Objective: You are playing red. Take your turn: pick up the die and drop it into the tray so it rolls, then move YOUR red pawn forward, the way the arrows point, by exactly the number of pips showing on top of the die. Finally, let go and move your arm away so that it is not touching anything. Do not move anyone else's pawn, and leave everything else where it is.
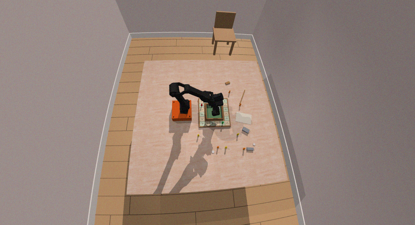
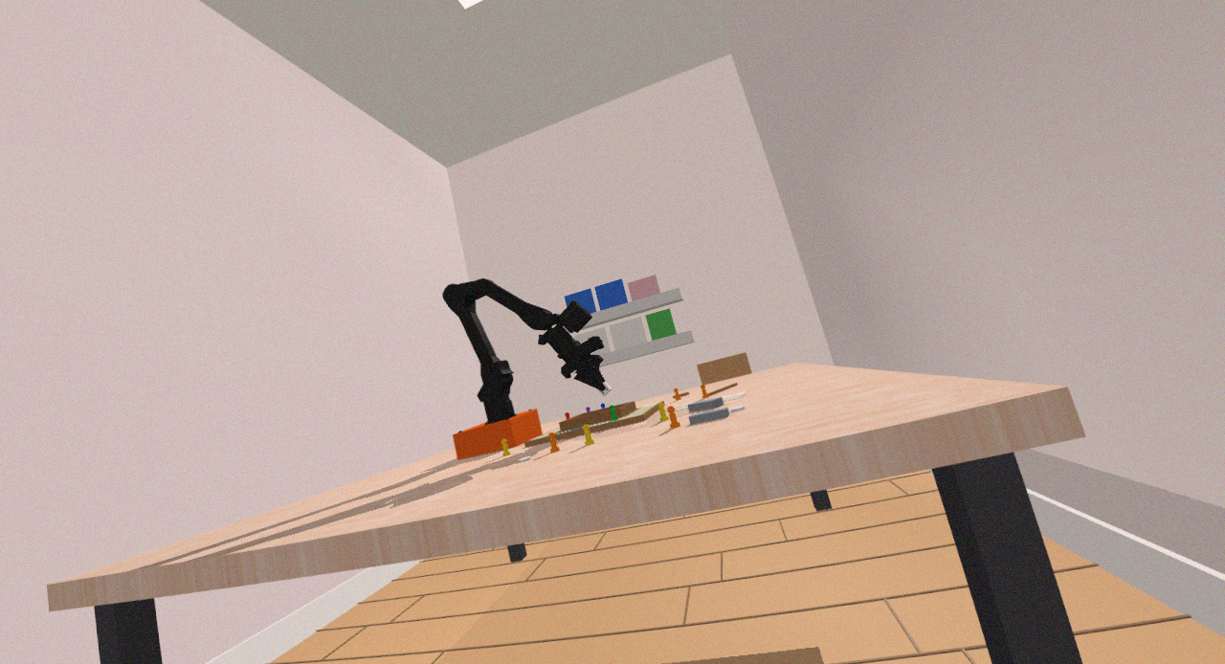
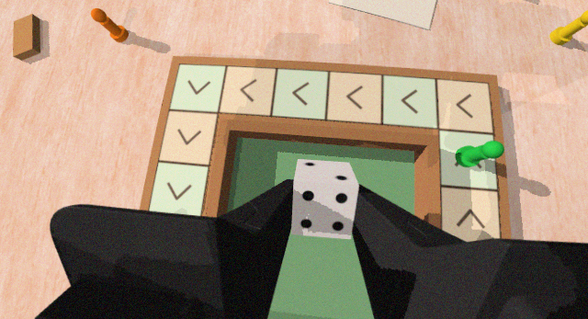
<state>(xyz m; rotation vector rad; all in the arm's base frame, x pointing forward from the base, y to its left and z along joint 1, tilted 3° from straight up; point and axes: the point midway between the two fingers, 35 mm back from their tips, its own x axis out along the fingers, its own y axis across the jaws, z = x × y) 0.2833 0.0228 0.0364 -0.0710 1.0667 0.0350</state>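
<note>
Now: the red pawn 150 mm behind my gripper tip, 60 mm to the left of it and 50 mm below it. From my gripper tip the other things lie so: white die: right at my gripper tip; blue pawn: 110 mm to the left, 60 mm behind, 50 mm below; green pawn: 110 mm to the right, 50 mm below, 40 mm ahead.
</note>
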